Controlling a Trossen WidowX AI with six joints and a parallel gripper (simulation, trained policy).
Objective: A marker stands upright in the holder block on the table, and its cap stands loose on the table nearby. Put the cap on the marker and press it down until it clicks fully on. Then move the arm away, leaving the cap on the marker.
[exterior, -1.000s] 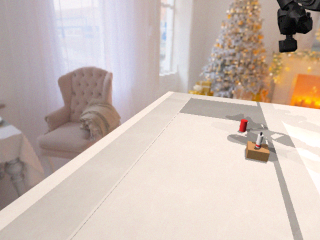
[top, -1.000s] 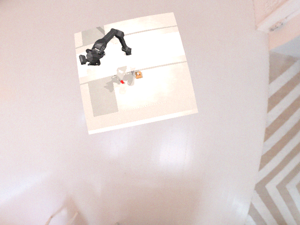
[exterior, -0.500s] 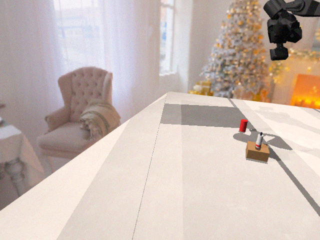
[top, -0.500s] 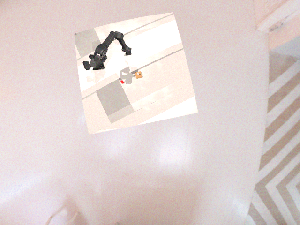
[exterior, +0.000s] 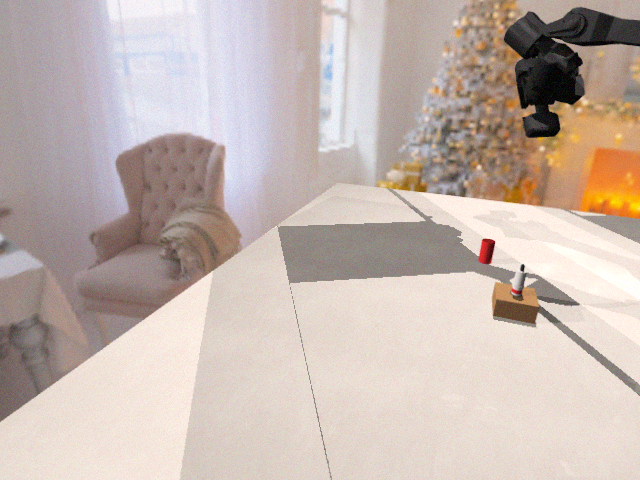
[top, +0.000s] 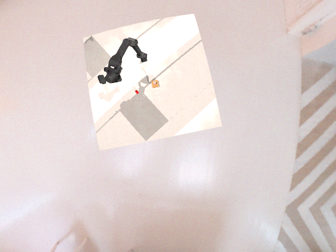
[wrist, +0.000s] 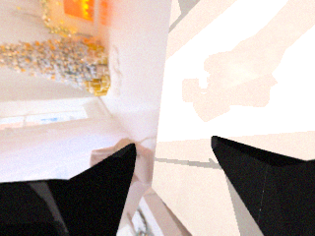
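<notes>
Right now the red cap is 4 cm ahead of my gripper tip, 19 cm to the left of it and 26 cm below it. Also, from my gripper tip: holder block: 38 cm to the left, 27 cm below.
</notes>
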